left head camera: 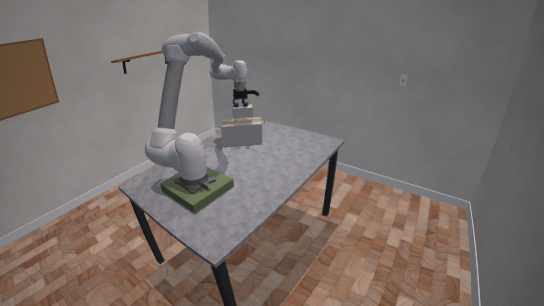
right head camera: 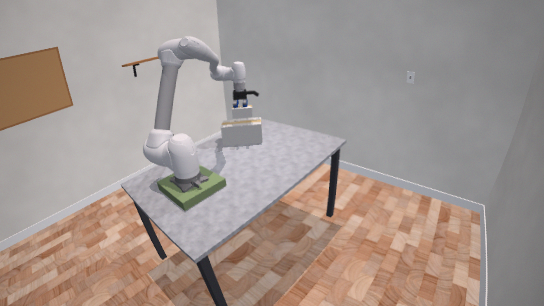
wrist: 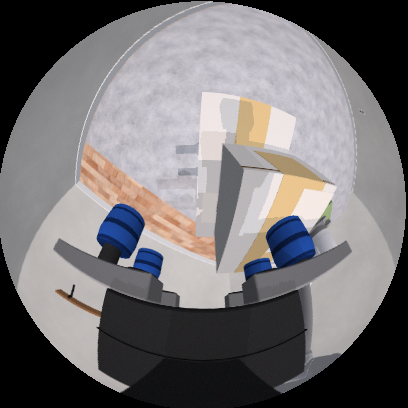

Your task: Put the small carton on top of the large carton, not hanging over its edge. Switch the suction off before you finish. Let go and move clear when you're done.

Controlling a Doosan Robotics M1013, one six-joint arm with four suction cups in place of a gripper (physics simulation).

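Frame: origin at the arm's base, x right, y ahead, z up, level; centimetres.
Where they show: hand, its tool point: (left head camera: 240, 105) (right head camera: 240, 105) (wrist: 202, 244); arm's base, origin of its link: (left head camera: 194, 181) (right head camera: 188, 180) (wrist: 313, 229).
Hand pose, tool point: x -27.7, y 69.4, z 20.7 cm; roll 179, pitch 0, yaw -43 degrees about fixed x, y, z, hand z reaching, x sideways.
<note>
Things, the pixels of their top centre, and the offset from my tool point. Level surfaces: height alone.
- large carton, centre of its top: (wrist: 238, 188) (left head camera: 241, 121) (right head camera: 241, 122) dx +4.5, dy -4.7, dz -11.0 cm
- small carton, centre of its top: (wrist: 271, 246) (left head camera: 242, 105) (right head camera: 241, 106) dx +5.8, dy -3.8, dz +1.4 cm
- grey table, height of its surface: dz -26.0 cm
The large carton (left head camera: 241, 135) (right head camera: 242, 135) (wrist: 212, 112), white-grey with a tan tape strip, stands upright at the far left part of the table. The small carton (left head camera: 242, 112) (right head camera: 242, 112) (wrist: 260, 200), also with tan tape, hangs from the suction cups just above or on the large carton's top; whether they touch cannot be told. My gripper (left head camera: 240, 104) (right head camera: 240, 104) (wrist: 206, 240) points down with its blue cups at the small carton's top and is shut on it. In the wrist view the small carton sits under the right-hand cups and hides part of the large carton.
The grey table (left head camera: 280, 160) (right head camera: 280, 155) (wrist: 165, 75) carries the arm's green base block (left head camera: 220, 186) (right head camera: 212, 185) at its near left. A wooden wall shelf (left head camera: 137, 57) (right head camera: 142, 62) is behind the arm. The table's far edge lies behind the large carton.
</note>
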